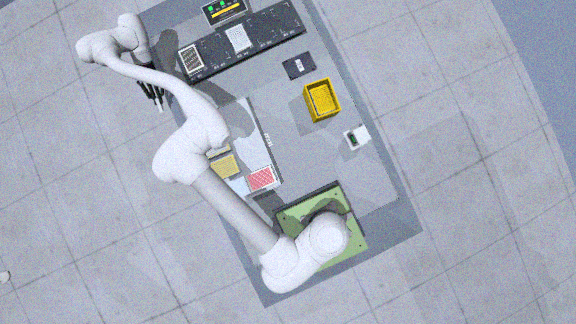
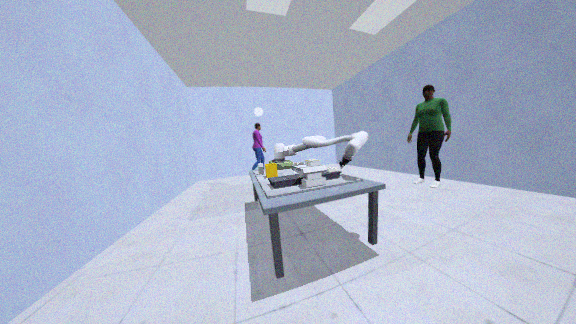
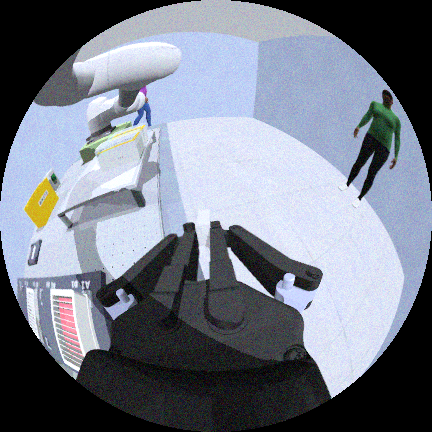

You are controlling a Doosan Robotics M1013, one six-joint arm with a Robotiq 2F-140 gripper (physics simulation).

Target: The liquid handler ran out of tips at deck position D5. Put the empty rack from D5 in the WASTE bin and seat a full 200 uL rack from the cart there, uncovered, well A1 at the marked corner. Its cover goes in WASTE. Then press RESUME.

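Where they show: gripper, fingertip midpoint: [image 1: 162, 110] [image 2: 340, 167] [image 3: 205, 219]; arm's base, link origin: [image 2: 279, 161] [image 3: 101, 134].
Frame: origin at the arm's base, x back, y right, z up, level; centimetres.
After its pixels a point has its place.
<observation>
My gripper [image 1: 157, 100] @(y -44.0, x -84.7, z -5.8 cm) [image 2: 341, 165] @(y -44.0, x -84.7, z -5.8 cm) [image 3: 205, 219] @(y -44.0, x -84.7, z -5.8 cm) is shut and tilted, out past the table edge beside the deck and cart. A pale strip shows between its fingertips; I cannot tell what it is. The dark deck [image 1: 272, 31] @(y 21.7, x -93.7, z -4.2 cm) carries a striped rack [image 1: 191, 59] @(y -19.3, x -98.7, z -2.0 cm) [image 3: 67, 320] @(y -21.1, x -97.0, z -1.2 cm) at the near end and a white rack [image 1: 238, 37] @(y 5.5, x -98.1, z -2.9 cm) in the middle. The far-end position is bare. The yellow WASTE bin [image 1: 307, 102] @(y 20.2, x -54.8, z -5.7 cm) [image 2: 271, 170] @(y 27.0, x -59.9, z -2.4 cm) [image 3: 42, 202] @(y 20.2, x -54.5, z -2.8 cm) holds a gridded rack [image 1: 322, 97] @(y 26.5, x -52.8, z -0.7 cm). The white cart [image 1: 254, 145] @(y -11.6, x -48.0, z -3.9 cm) bears a yellow rack [image 1: 225, 166] @(y -26.9, x -44.9, z 3.2 cm) and a red rack [image 1: 261, 178] @(y -15.7, x -32.9, z -1.7 cm). The green button [image 1: 353, 138] @(y 30.1, x -29.4, z -0.3 cm) [image 3: 54, 178] @(y 29.5, x -29.4, z -3.3 cm) sits on a white box.
A screen [image 1: 225, 11] @(y 5.6, x -110.7, z 1.7 cm) with green marks and a yellow bar stands behind the deck. A dark labelled pad [image 1: 291, 69] @(y 21.7, x -73.8, z -9.1 cm) [image 3: 34, 252] @(y 23.1, x -74.7, z -8.9 cm) lies between deck and bin. The arm crosses above the cart from its green base plate [image 1: 356, 245] @(y 8.2, x 14.2, z 1.4 cm). Two people stand on the floor beyond the table.
</observation>
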